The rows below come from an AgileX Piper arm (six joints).
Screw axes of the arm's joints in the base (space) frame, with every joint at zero. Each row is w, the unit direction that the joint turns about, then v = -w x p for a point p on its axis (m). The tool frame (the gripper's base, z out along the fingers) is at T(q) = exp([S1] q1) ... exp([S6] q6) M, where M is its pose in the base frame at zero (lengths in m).
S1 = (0, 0, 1, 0, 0, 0)
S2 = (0, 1, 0, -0.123, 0, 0)
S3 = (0, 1, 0, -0.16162, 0, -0.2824)
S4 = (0.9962, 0, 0.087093, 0, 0.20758, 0)
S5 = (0, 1, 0, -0.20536, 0, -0.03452)
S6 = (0.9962, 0, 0.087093, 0, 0.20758, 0)
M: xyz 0.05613 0 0.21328 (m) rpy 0 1.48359 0 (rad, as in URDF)
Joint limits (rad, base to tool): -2.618..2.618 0..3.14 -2.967..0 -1.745..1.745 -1.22..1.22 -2.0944..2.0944
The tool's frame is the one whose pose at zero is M.
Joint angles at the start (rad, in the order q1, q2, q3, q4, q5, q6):
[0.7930, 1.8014, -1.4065, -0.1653, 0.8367, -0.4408]
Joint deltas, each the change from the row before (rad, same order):
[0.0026, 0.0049, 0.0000, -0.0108, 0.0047, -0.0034]
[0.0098, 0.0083, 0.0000, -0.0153, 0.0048, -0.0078]
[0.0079, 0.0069, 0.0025, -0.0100, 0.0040, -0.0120]
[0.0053, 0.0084, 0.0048, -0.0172, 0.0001, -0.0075]
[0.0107, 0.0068, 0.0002, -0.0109, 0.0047, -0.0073]
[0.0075, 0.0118, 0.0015, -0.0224, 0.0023, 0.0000]
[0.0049, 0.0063, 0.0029, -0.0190, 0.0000, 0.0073]
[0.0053, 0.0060, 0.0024, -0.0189, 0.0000, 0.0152]
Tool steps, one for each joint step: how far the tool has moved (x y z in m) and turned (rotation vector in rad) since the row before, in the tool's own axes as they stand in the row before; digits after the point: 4 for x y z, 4 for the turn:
[0.0002, 0.0007, 0.0018, 0.0019, 0.0110, -0.0136]
[-0.0012, 0.0029, 0.0029, 0.0011, 0.0130, -0.0280]
[-0.0006, 0.0029, 0.0028, -0.0022, 0.0120, -0.0272]
[0.0002, 0.0020, 0.0040, 0.0028, 0.0148, -0.0257]
[-0.0018, 0.0034, 0.0021, -0.0012, 0.0098, -0.0254]
[-0.0007, 0.0022, 0.0045, 0.0047, 0.0177, -0.0239]
[-0.0002, 0.0013, 0.0027, 0.0065, 0.0120, -0.0114]
[-0.0004, 0.0014, 0.0024, 0.0070, 0.0110, -0.0038]

